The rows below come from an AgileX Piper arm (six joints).
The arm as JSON. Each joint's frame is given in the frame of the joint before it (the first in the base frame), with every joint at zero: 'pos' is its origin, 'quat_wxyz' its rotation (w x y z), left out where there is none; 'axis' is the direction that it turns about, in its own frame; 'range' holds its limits. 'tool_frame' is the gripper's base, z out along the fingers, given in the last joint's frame.
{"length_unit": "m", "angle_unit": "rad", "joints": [
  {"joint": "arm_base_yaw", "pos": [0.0, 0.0, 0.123], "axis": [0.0, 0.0, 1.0], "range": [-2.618, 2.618]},
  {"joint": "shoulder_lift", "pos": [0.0, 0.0, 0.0], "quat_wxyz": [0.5, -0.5, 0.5, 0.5], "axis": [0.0, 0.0, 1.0], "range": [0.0, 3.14]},
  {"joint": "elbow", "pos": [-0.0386, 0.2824, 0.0], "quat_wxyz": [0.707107, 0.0, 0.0, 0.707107], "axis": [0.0, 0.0, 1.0], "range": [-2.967, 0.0]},
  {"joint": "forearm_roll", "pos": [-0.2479, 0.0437, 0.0], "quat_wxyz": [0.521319, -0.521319, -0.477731, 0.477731], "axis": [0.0, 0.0, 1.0], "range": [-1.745, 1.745]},
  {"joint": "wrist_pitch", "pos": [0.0, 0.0, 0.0], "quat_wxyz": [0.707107, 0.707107, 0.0, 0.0], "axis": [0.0, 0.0, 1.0], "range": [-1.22, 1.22]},
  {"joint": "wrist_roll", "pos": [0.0, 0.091, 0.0], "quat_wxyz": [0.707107, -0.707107, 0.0, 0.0], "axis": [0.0, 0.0, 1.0], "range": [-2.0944, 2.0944]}
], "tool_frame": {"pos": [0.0, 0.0, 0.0], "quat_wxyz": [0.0, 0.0, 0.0, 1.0]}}
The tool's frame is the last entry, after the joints.
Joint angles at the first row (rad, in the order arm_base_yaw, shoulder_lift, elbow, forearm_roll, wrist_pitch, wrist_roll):
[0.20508, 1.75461, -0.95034, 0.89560, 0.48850, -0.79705]
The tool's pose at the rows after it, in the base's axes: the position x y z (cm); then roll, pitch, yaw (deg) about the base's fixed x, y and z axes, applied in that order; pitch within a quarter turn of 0, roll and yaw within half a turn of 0:
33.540, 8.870, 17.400, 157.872, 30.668, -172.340
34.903, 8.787, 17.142, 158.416, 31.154, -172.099
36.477, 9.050, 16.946, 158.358, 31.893, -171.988
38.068, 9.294, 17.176, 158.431, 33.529, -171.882
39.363, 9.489, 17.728, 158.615, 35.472, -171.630
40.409, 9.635, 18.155, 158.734, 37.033, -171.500
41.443, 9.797, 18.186, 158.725, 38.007, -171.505
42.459, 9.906, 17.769, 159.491, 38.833, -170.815
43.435, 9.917, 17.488, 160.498, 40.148, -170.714
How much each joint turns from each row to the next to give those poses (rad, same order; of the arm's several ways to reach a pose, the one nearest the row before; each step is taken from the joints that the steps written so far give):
[-0.04177, 0.02240, -0.03829, -0.01107, -0.00079, 0.00121]
[-0.00764, 0.04321, -0.05148, -0.01087, -0.00002, 0.00001]
[0.00000, 0.04974, -0.06461, -0.00109, 0.00303, 0.00003]
[-0.00001, 0.03981, -0.06831, -0.00186, -0.00002, -0.00005]
[0.00002, 0.02524, -0.05941, -0.00405, 0.00039, 0.00009]
[-0.00028, 0.02156, -0.04878, -0.00228, 0.00000, -0.00003]
[0.00000, 0.02981, -0.04680, 0.00002, 0.00000, -0.00003]
[0.00002, 0.03673, -0.04147, -0.00004, -0.00819, -0.01222]
[-0.00002, 0.03055, -0.03639, 0.00006, -0.02266, -0.00718]

